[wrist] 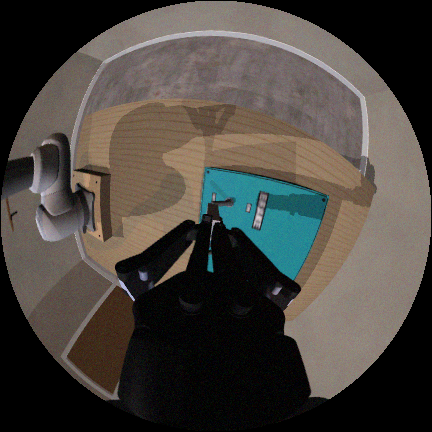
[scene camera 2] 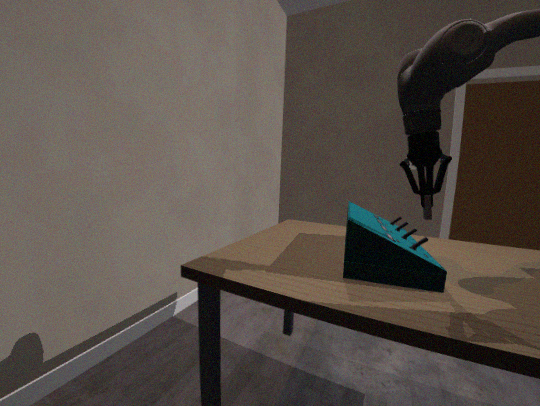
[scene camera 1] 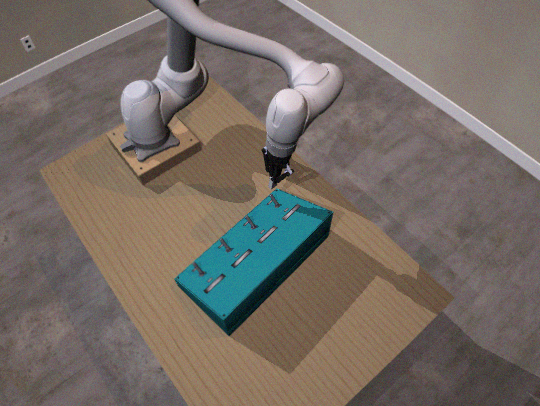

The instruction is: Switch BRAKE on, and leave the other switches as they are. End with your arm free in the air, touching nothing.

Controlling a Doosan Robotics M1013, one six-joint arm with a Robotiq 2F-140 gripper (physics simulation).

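Places are measured from the arm's base along level axes (x back, y down, z right), in metres.
Pixels of known places: gripper, fingertip midpoint: [wrist: 210, 211] [scene camera 2: 427, 218] [scene camera 1: 272, 186]; arm's base, origin of the base link: [wrist: 84, 206] [scene camera 1: 151, 139].
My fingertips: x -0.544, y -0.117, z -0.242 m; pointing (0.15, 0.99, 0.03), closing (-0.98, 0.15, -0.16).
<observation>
Ahead of a thing's pixels: the offset from my fingertips to its top centre. "spot": to the spot under its first point. Level surfaces: height alone.
The teal sloped switch box [scene camera 1: 280, 260] [scene camera 2: 380, 260] [wrist: 285, 250] stands on the table. The BRAKE lever {dz +0.002, dx -0.010, dy +0.052 m} [scene camera 1: 274, 201] [scene camera 2: 420, 243] [wrist: 224, 202] is at the end by my gripper, beside its label plate {spot: dz -0.017, dx -0.093, dy +0.061 m} [scene camera 1: 291, 212] [wrist: 260, 210]; the lettering is too blurred to read. In the scene views this lever tilts much like the other levers [scene camera 1: 251, 222] [scene camera 1: 226, 245] [scene camera 1: 199, 269]. I cannot tell surely whether it is on. My gripper [scene camera 1: 272, 185] [scene camera 2: 427, 217] [wrist: 210, 211] is shut and empty, in the air above the low edge of the box. A gap shows between fingertips and levers in scene camera 2.
The wooden table {dy +0.181 m} [scene camera 1: 125, 240] [scene camera 2: 250, 275] [wrist: 145, 200] carries the arm's base block [scene camera 1: 172, 160] [wrist: 104, 207] beyond the box. The arm reaches over the table from there. Walls and a brown door [scene camera 2: 495, 165] [wrist: 102, 340] are farther off.
</observation>
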